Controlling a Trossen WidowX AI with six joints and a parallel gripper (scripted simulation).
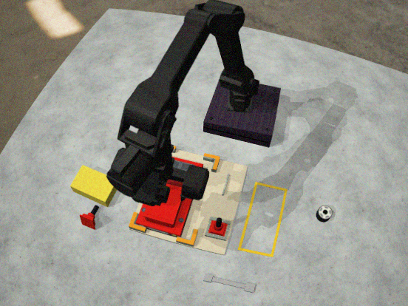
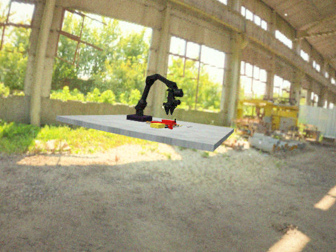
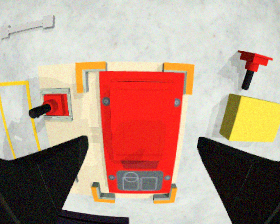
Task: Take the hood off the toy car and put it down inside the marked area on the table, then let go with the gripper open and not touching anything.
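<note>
My gripper tip is 60 mm above the flat red hood. Also, from my gripper tip: yellow block 190 mm to the right, 80 mm below, 30 mm behind.
</note>
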